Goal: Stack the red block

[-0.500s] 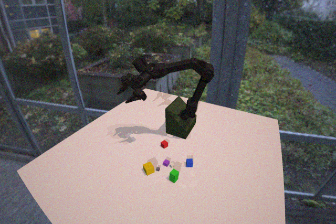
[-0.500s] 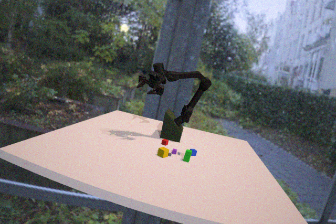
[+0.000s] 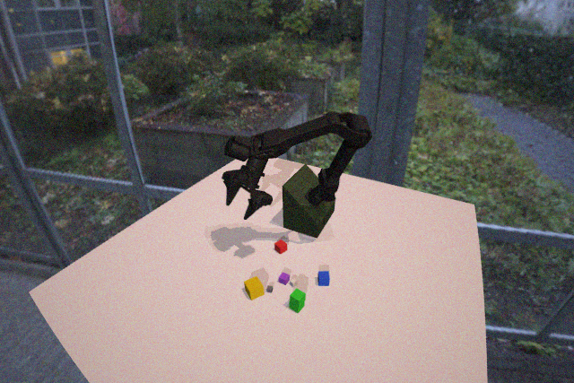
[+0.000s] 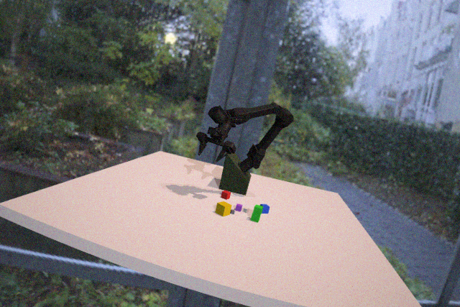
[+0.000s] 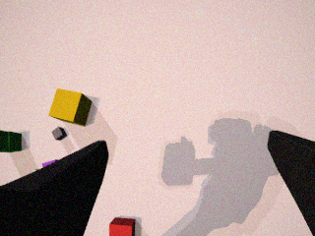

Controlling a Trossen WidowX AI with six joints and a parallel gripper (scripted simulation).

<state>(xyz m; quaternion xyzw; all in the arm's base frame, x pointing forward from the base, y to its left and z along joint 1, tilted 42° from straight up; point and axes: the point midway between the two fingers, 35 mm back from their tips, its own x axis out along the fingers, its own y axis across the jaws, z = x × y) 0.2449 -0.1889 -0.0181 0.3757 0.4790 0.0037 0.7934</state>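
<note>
Now: the red block 17 cm below my gripper tip, 11 cm to the left of it and 8 cm behind it. The rest, counted from my gripper tip: yellow block: 17 cm below, 12 cm to the left, 12 cm ahead; then purple block: 18 cm to the left, 17 cm below, 4 cm ahead; then grey block: 18 cm below, 16 cm to the left, 10 cm ahead.
</note>
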